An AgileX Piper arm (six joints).
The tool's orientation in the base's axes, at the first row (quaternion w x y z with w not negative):
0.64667, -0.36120, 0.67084, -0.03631
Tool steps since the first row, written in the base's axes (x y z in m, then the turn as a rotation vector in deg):
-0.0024, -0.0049, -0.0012, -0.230, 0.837, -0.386
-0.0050, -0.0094, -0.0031, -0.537, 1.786, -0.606
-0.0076, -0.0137, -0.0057, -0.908, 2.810, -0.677
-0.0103, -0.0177, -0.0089, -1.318, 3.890, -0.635
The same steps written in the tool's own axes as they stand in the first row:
0.0034, -0.0019, -0.0040, -0.143, 0.916, 0.207
0.0071, -0.0031, -0.0079, -0.492, 1.863, 0.365
0.0113, -0.0038, -0.0116, -1.012, 2.816, 0.473
0.0159, -0.0039, -0.0152, -1.662, 3.769, 0.552

